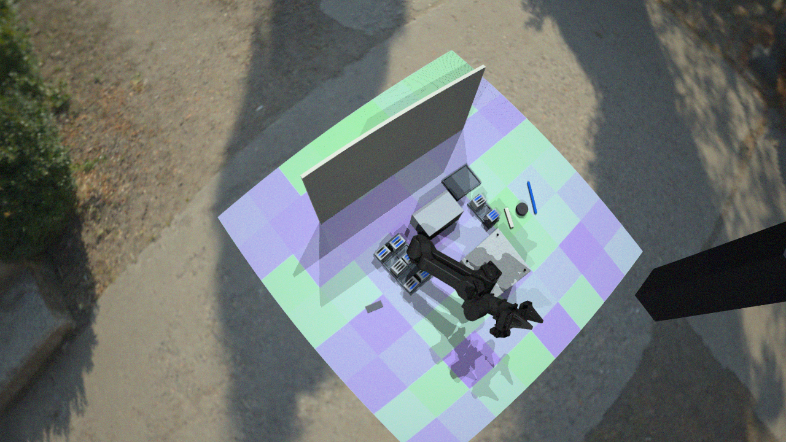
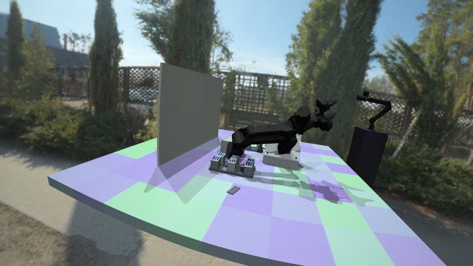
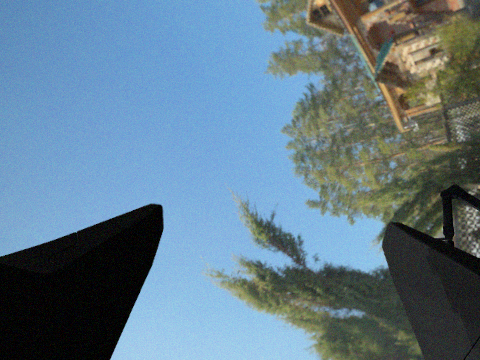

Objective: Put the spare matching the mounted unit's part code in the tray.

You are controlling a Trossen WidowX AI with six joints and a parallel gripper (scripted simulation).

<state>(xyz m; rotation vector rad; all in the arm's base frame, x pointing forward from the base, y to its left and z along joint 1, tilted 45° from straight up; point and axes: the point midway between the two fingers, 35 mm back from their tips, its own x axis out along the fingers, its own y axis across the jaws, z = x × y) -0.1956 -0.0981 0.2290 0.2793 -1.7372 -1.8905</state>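
Right now my gripper tip is 37 cm short of the spare block, 15 cm to the right of it and 31 cm above it. The rest, counted from my gripper tip: grey mounted unit (49 cm ahead, 8 cm to the right, 30 cm below); rack (39 cm ahead, 25 cm to the right, 35 cm below); white bar (31 cm ahead, 32 cm to the right, 35 cm below).
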